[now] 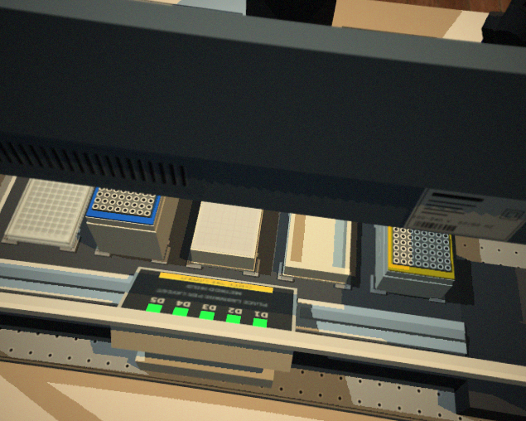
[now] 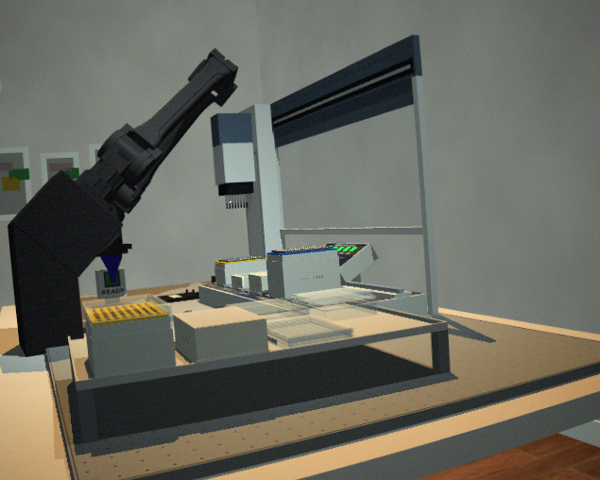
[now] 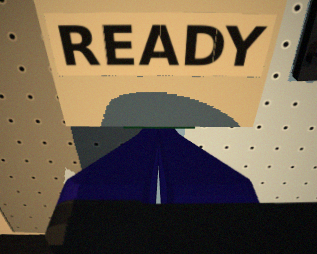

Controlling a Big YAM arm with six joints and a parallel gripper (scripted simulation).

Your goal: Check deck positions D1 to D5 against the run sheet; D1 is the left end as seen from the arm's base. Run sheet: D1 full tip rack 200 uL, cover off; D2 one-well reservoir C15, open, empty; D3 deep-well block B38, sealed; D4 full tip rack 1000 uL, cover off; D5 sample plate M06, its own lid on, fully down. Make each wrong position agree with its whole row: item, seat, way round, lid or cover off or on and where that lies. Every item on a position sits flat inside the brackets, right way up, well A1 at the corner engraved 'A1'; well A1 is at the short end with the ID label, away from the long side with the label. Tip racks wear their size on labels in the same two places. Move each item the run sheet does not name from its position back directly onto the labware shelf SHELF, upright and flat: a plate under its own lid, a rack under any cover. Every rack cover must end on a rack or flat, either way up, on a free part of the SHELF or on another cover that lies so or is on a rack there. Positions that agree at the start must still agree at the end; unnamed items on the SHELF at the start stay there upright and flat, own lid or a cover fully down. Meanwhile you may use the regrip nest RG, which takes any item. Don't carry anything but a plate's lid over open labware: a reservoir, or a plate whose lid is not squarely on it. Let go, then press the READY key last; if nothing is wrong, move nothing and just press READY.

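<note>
My hand is 20 mm to the right of the ready key. Round my hand: pipetting head (410 mm ahead, 20 mm to the left, 300 mm above); regrip nest (90 mm ahead, 380 mm to the right, 80 mm below); one-well reservoir (270 mm ahead, 310 mm to the right, 20 mm below).
</note>
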